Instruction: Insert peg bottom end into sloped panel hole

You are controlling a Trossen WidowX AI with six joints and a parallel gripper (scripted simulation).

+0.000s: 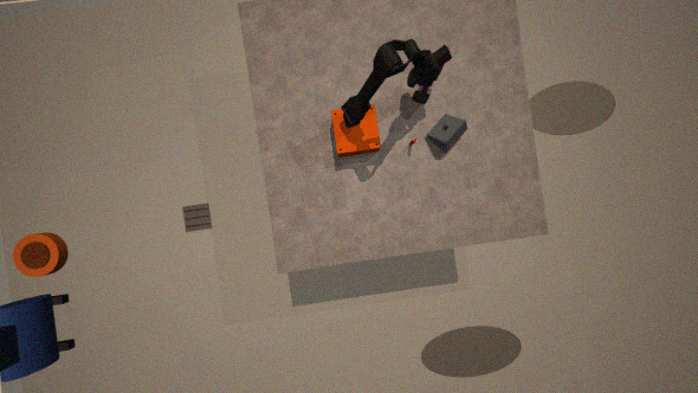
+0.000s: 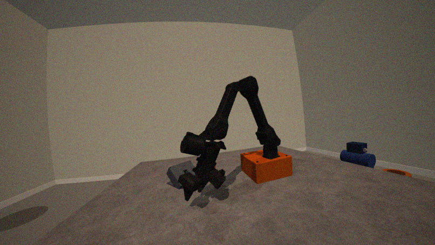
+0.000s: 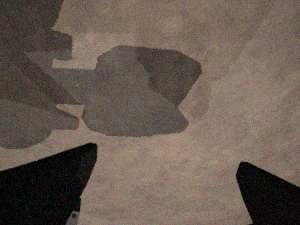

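My gripper tip is 160 mm past the red peg, 210 mm to the left of it and 30 mm below it. Round my gripper tip: sloped panel (10 mm ahead, 210 mm to the right, 10 mm above).
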